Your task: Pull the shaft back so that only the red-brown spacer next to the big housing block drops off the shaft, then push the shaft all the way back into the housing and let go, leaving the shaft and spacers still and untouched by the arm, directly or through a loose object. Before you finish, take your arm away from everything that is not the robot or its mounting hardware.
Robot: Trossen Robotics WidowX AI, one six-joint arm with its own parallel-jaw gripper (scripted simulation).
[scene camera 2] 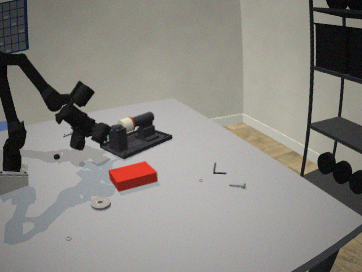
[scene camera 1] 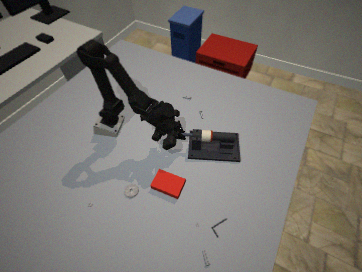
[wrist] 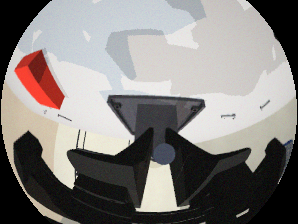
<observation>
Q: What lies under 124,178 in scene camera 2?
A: A flat red block.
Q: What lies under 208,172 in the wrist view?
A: The gripper.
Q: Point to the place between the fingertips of the gripper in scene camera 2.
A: At 105,139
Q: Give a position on a flat red block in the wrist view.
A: At 36,77
</observation>
